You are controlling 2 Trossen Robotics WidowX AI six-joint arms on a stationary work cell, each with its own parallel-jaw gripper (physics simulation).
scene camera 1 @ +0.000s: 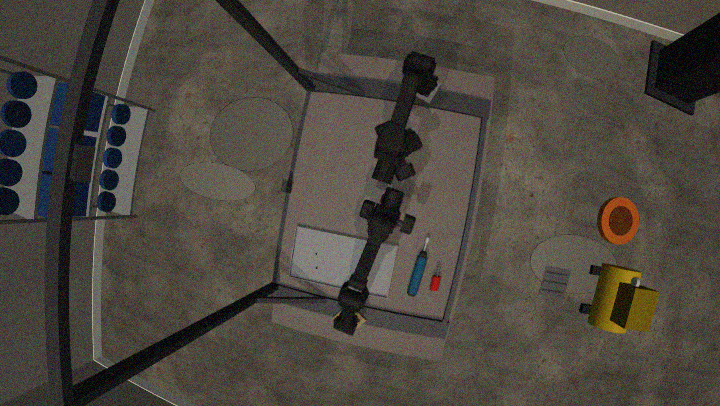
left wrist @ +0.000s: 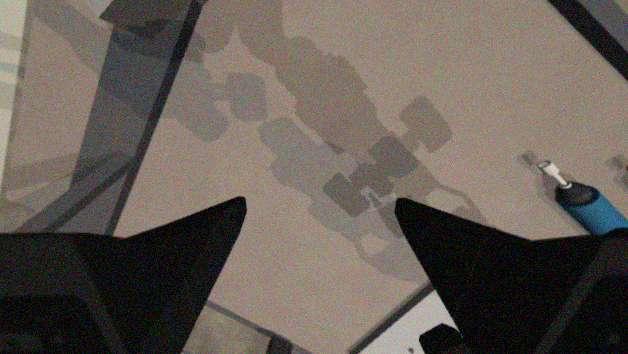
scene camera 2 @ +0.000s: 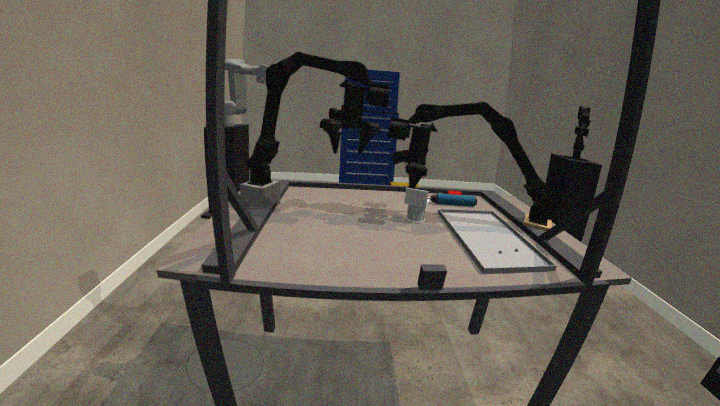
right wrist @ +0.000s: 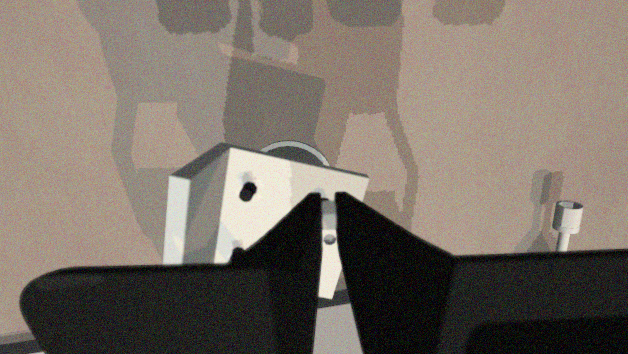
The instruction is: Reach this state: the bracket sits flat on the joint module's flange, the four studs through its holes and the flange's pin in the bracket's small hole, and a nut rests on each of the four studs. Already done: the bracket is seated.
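Frame: origin at the left arm's base, x back, y down, z right, level; metres.
Where they show: left gripper, between the fingertips: (left wrist: 321, 204) (scene camera 2: 347, 153); right gripper, between the fingertips: (scene camera 2: 410, 190) (right wrist: 327, 203); left arm's base, origin of its link: (scene camera 1: 424, 86) (scene camera 2: 260, 182); right arm's base, origin of its link: (scene camera 2: 538, 221).
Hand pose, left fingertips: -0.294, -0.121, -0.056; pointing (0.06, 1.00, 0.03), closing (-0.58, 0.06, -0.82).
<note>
Each offset is from my left fingertips to the top centre of the thing, as dx, dy, dz. "spot": to the spot under its first point.
The white bracket (scene camera 2: 416, 195) (right wrist: 272, 200) sits on the upright grey joint module @(-0.221, +0.128, -0.067) (scene camera 2: 416, 212) (right wrist: 270, 148). My right gripper (scene camera 2: 414, 185) (right wrist: 327, 203) is shut on a small grey nut @(-0.195, +0.100, -0.084) (right wrist: 328, 216) over the bracket's right part. The pin @(-0.222, +0.138, -0.092) (right wrist: 330, 239) shows between its fingers. One dark stud @(-0.203, +0.128, -0.050) (right wrist: 248, 191) stands bare at the bracket's upper left; another stud (right wrist: 239, 254) is partly behind a finger. The rest of the bracket's near side is hidden. Two nuts @(-0.493, +0.193, +0.087) (scene camera 1: 316, 253) @(-0.544, +0.193, +0.055) (scene camera 1: 316, 267) (scene camera 2: 500, 251) (scene camera 2: 515, 249) lie on the tray @(-0.465, +0.186, -0.018) (scene camera 1: 332, 286) (scene camera 2: 519, 268). My left gripper (scene camera 2: 349, 150) (left wrist: 321, 204) is open and empty, high above the table.
A blue-handled driver @(spot: -0.344, +0.162, -0.297) (scene camera 1: 416, 276) (scene camera 2: 456, 200) (left wrist: 595, 210) with a white socket lies near the module; the socket @(-0.219, +0.174, -0.260) (right wrist: 567, 218) shows at the right wrist view's right. A red-handled tool @(-0.314, +0.168, -0.371) (scene camera 1: 435, 282) (scene camera 2: 454, 192) lies beside it. Frame posts (scene camera 2: 217, 151) (scene camera 2: 622, 121) flank the table.
</note>
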